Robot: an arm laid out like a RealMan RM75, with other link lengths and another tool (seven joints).
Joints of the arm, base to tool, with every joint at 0 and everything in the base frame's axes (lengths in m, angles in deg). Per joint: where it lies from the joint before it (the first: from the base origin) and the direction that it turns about. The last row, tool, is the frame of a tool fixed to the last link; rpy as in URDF.
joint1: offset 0 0 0.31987 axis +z
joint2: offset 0 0 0 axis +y
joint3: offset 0 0 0.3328 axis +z
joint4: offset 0 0 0 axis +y
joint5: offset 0 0 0.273 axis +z
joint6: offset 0 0 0 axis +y
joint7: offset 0 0 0.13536 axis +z
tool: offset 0.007 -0.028 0.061 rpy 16.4 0 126.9
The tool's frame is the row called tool.
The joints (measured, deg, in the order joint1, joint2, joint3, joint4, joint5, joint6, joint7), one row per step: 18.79, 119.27, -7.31, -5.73, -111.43, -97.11, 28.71; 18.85, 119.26, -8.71, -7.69, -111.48, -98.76, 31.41; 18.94, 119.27, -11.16, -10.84, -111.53, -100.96, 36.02; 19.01, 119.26, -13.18, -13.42, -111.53, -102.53, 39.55; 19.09, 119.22, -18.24, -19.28, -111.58, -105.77, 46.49; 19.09, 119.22, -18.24, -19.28, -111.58, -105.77, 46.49; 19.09, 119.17, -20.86, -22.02, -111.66, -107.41, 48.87; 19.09, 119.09, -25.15, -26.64, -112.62, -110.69, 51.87; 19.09, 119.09, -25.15, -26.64, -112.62, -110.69, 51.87; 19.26, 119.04, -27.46, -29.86, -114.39, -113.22, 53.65; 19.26, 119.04, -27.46, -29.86, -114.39, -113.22, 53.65; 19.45, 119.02, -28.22, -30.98, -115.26, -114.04, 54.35
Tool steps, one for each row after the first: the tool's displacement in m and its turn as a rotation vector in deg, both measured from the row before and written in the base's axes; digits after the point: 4 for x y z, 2 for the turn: -0.0018, -0.0007, 0.0047, -1.78, 0.64, 1.28; -0.0027, -0.0008, 0.0059, -3.41, 0.85, 1.65; -0.0021, -0.0002, 0.0047, -2.76, 0.30, 1.23; -0.0064, -0.0009, 0.0089, -6.36, -0.61, 3.09; 0.0000, 0.0000, 0.0000, 0.00, 0.00, 0.00; -0.0044, -0.0011, 0.0037, -2.80, -0.91, 2.05; -0.0094, -0.0046, 0.0046, -4.98, -2.13, 4.40; 0.0000, 0.0000, 0.0000, 0.00, 0.00, 0.00; -0.0064, -0.0044, 0.0024, -3.88, -1.92, 3.23; 0.0000, 0.0000, 0.0000, 0.00, 0.00, 0.00; -0.0023, -0.0011, 0.0003, -1.58, -0.84, 1.10
